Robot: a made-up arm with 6 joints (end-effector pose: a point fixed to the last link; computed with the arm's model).
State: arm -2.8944 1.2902 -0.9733 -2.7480 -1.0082 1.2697
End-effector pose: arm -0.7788 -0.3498 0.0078 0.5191 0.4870 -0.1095 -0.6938
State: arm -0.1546 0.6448 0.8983 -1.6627 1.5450 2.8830
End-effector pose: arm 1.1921 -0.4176 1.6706 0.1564 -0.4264 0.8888 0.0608
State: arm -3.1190 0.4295 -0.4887 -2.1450 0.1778 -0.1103
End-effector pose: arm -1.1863 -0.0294 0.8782 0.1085 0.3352 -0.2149 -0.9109
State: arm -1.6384 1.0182 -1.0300 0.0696 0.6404 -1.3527
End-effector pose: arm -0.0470 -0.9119 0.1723 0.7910 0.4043 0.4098 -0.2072
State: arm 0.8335 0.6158 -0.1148 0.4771 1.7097 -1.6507
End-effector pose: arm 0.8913 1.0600 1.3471 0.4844 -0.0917 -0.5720 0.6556
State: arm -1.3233 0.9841 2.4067 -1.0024 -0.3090 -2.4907
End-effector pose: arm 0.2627 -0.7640 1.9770 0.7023 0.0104 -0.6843 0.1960
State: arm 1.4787 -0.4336 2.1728 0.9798 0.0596 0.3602
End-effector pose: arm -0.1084 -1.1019 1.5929 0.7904 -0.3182 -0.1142 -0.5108
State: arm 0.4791 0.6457 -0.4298 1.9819 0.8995 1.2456
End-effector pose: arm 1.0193 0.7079 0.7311 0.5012 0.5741 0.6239 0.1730
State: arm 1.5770 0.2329 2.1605 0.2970 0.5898 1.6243
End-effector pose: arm -0.0078 -0.3408 2.1039 0.7068 -0.4488 0.0694 -0.5424
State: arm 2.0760 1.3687 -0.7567 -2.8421 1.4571 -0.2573
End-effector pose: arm -0.2707 0.5874 0.2638 0.5865 -0.7269 0.3302 -0.1362
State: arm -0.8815 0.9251 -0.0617 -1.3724 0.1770 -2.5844
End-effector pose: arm 0.9349 -1.1746 0.5595 0.4185 0.6002 -0.3766 -0.5682
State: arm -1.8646 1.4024 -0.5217 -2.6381 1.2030 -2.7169
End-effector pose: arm -0.2247 -0.7521 0.1096 0.4104 0.3058 0.1266 0.8498
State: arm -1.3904 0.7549 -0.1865 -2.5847 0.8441 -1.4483
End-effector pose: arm 0.2027 -1.2422 0.6982 0.0738 0.3676 -0.3080 -0.8744
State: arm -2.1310 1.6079 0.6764 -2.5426 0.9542 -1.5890
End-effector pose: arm -0.8065 -1.2409 0.0786 0.2937 -0.1661 0.4128 0.8460
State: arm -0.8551 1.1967 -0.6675 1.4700 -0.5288 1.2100
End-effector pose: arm 0.5517 -0.8232 0.0906 0.4502 0.3927 0.1187 -0.7931
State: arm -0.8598 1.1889 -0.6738 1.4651 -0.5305 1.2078
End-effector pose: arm 0.5466 -0.8245 0.0971 0.4467 0.3919 0.1152 -0.7960
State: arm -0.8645 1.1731 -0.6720 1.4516 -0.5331 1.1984
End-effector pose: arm 0.5479 -0.8333 0.1108 0.4417 0.3912 0.0997 -0.8012
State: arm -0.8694 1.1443 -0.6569 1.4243 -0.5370 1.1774
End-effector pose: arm 0.5592 -0.8541 0.1370 0.4337 0.3909 0.0647 -0.8093
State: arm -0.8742 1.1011 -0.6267 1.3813 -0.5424 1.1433
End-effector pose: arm 0.5813 -0.8872 0.1791 0.4204 0.3912 0.0077 -0.8187
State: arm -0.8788 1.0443 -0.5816 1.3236 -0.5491 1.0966
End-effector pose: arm 0.6124 -0.9301 0.2397 0.3996 0.3928 -0.0698 -0.8253
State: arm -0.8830 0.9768 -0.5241 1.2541 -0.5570 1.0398
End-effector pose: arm 0.6488 -0.9779 0.3197 0.3691 0.3964 -0.1624 -0.8248
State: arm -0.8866 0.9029 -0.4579 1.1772 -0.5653 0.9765
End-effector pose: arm 0.6863 -1.0244 0.4170 0.3285 0.4025 -0.2618 -0.8133
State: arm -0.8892 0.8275 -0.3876 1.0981 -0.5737 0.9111
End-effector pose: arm 0.7206 -1.0639 0.5265 0.2797 0.4111 -0.3586 -0.7901
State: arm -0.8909 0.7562 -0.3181 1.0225 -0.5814 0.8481
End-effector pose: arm 0.7485 -1.0929 0.6393 0.2267 0.4216 -0.4443 -0.7573
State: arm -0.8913 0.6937 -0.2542 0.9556 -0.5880 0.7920
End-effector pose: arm 0.7695 -1.1105 0.7456 0.1756 0.4329 -0.5133 -0.7200
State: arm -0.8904 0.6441 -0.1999 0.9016 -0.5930 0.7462
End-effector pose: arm 0.7842 -1.1187 0.8356 0.1318 0.4437 -0.5636 -0.6842
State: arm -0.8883 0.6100 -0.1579 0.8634 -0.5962 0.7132
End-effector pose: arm 0.7949 -1.1212 0.9024 0.0998 0.4528 -0.5963 -0.6553
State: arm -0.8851 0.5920 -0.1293 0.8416 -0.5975 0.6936
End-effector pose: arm 0.8036 -1.1214 0.9428 0.0813 0.4595 -0.6141 -0.6365
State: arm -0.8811 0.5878 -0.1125 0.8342 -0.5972 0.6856
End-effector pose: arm 0.8119 -1.1215 0.9596 0.0752 0.4638 -0.6209 -0.6275
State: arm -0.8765 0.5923 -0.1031 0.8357 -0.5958 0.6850
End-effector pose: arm 0.8205 -1.1219 0.9613 0.0770 0.4666 -0.6212 -0.6249
